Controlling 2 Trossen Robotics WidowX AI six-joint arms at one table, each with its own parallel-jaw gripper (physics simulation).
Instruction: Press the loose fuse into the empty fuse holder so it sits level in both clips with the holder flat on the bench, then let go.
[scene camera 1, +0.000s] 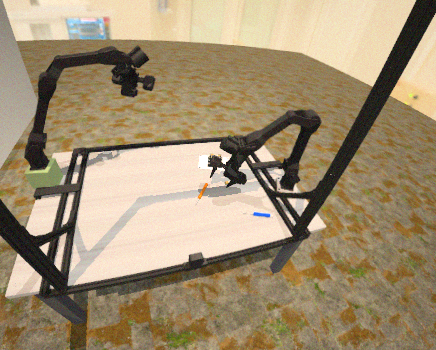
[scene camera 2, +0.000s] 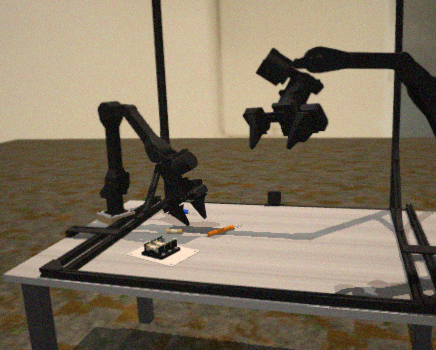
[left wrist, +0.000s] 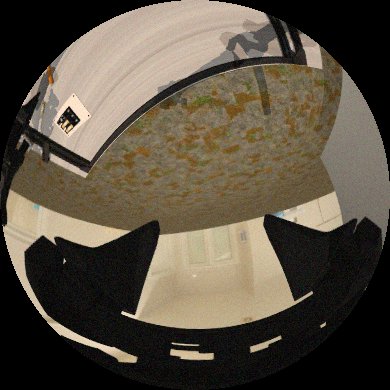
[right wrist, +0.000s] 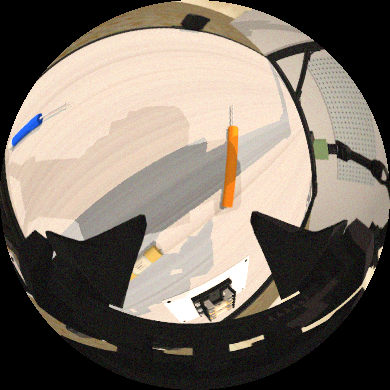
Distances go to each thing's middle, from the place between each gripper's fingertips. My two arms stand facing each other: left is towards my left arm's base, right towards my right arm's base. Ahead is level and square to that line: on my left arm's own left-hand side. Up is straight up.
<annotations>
My right gripper is now 80 mm to the right of the orange tool (right wrist: 232, 136), 50 mm past it and 30 mm above it.
My left gripper is now 37 cm past the orange tool, 34 cm above it and 32 cm to the left of it.
</annotations>
